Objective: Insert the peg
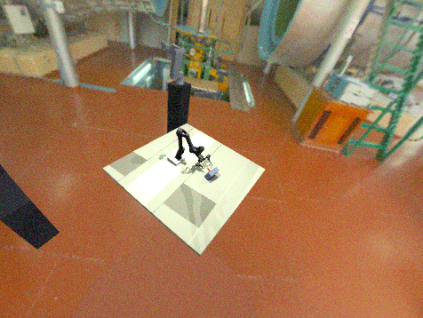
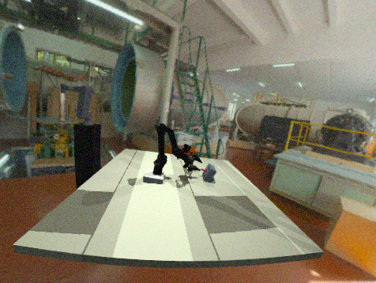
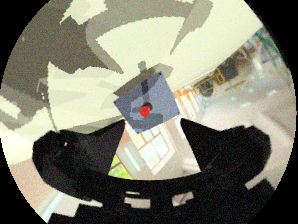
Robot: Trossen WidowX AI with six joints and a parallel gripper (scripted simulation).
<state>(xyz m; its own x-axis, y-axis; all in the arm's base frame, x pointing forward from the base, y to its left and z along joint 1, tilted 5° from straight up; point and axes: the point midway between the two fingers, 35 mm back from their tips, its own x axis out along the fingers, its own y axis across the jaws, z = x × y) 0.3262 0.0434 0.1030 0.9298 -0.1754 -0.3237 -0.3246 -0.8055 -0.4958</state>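
My gripper tip is now 2 cm short of the red peg, 1 cm to the left of it and 2 cm above it. From my gripper tip the other things lie so: sloped panel: 7 cm ahead, 2 cm to the right, 4 cm below.
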